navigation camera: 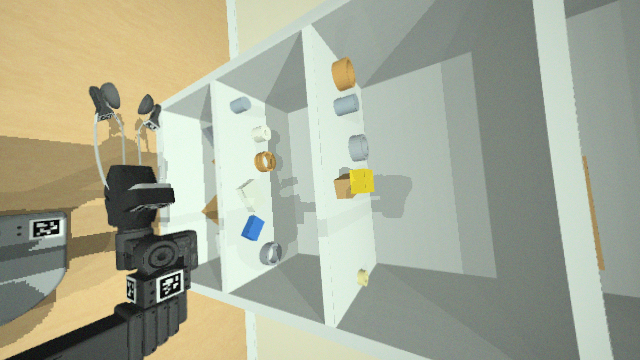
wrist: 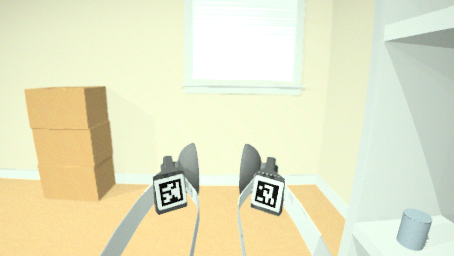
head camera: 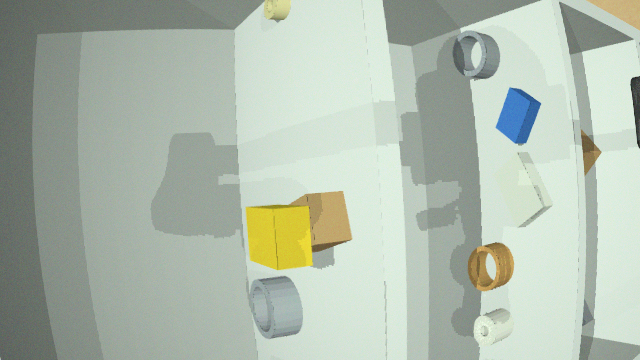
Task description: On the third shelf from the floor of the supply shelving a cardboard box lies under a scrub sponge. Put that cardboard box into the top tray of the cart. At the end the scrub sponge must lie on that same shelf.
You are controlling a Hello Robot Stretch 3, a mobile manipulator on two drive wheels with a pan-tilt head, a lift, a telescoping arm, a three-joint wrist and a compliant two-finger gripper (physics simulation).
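Places are measured from the robot's base along level axes (x ahead, y left, z up), in millimetres.
Where they show: gripper, between the fingertips: (navigation camera: 128, 89).
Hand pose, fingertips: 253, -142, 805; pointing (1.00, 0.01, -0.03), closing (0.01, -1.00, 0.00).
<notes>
Each offset is from my fingertips to the top centre of the thing, as dx, dy, dz. Level surfaces: height alone.
The yellow scrub sponge {-178, -456, +281} (head camera: 279, 237) (navigation camera: 361, 181) lies on top of the brown cardboard box {-187, -453, +236} (head camera: 331, 220) (navigation camera: 343, 187) on the third shelf {dz +186} (head camera: 310, 75) (navigation camera: 346, 245). The sponge covers part of the box in the head view. My gripper (navigation camera: 127, 102) (wrist: 219, 161) is open and empty, in front of the shelving and outside it, well apart from the box and sponge. In the wrist view it faces the room's wall, with the shelving at the right. The gripper does not show in the head view. The cart does not show in these views.
A grey ring {-42, -603, +234} (head camera: 276, 307) (navigation camera: 358, 147) stands beside the stack. A blue block {-341, -465, -231} (head camera: 518, 116) (navigation camera: 253, 228), a pale block {-198, -466, -231} (head camera: 524, 190) and an orange ring (head camera: 491, 266) are on the shelf below. Stacked brown boxes (wrist: 70, 142) stand by the wall.
</notes>
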